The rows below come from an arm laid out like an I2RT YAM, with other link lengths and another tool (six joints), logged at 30 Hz.
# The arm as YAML. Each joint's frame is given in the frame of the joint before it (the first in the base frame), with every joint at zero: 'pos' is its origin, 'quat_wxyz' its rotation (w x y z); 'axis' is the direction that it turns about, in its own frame. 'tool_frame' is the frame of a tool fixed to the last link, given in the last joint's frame.
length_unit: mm
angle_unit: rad
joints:
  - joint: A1
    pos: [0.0, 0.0, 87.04]
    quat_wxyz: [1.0, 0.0, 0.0, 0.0]
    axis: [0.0, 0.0, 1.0]
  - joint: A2
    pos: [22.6, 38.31, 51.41]
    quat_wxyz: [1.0, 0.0, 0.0, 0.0]
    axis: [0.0, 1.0, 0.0]
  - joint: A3
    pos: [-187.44, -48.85, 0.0]
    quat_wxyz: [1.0, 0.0, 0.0, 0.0]
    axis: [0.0, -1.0, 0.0]
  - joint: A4
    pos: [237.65, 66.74, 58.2]
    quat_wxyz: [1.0, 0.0, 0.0, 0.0]
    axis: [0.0, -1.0, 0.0]
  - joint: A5
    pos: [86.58, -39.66, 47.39]
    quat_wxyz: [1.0, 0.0, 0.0, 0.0]
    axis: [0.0, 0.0, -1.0]
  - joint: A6
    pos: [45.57, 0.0, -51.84]
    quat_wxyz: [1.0, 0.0, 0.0, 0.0]
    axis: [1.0, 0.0, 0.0]
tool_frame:
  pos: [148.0, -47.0, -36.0]
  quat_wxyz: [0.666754, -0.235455, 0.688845, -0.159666]
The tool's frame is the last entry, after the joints.
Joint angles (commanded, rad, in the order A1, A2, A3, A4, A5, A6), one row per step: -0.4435, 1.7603, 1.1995, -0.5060, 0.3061, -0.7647; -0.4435, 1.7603, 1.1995, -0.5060, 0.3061, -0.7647; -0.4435, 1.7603, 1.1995, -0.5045, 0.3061, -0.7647; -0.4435, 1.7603, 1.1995, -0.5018, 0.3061, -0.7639; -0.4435, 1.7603, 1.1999, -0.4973, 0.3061, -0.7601; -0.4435, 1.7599, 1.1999, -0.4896, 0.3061, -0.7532; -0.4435, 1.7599, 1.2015, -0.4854, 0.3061, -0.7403; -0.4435, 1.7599, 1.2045, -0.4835, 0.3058, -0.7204; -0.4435, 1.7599, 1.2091, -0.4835, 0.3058, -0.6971; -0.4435, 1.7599, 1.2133, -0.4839, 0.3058, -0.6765; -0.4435, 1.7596, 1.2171, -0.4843, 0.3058, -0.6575; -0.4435, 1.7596, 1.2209, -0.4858, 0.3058, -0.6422; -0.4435, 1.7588, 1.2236, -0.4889, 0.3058, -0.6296; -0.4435, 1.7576, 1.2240, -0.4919, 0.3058, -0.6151
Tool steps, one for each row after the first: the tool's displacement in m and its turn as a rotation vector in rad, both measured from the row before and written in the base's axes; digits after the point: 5 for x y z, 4 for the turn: 0.00000, 0.00000, 0.00000, 0.0000, 0.0000, 0.0000; 0.00030, -0.00014, 0.00019, -0.0006, -0.0014, 0.0000; 0.00050, -0.00024, 0.00032, -0.0009, -0.0028, -0.0007; 0.00081, -0.00041, 0.00061, -0.0010, -0.0062, -0.0032; 0.00123, -0.00063, 0.00094, -0.0014, -0.0106, -0.0057; 0.00062, -0.00037, 0.00075, 0.0014, -0.0114, -0.0106; 0.00025, -0.00016, 0.00073, 0.0042, -0.0141, -0.0162; 0.00011, -0.00013, 0.00098, 0.0052, -0.0153, -0.0191; 0.00007, -0.00007, 0.00085, 0.0048, -0.0134, -0.0169; 0.00007, -0.00005, 0.00086, 0.0044, -0.0125, -0.0155; 0.00001, 0.00000, 0.00071, 0.0039, -0.0095, -0.0125; -0.00040, 0.00020, 0.00051, 0.0038, -0.0065, -0.0103; -0.00102, 0.00051, -0.00021, 0.0052, -0.0058, -0.0118
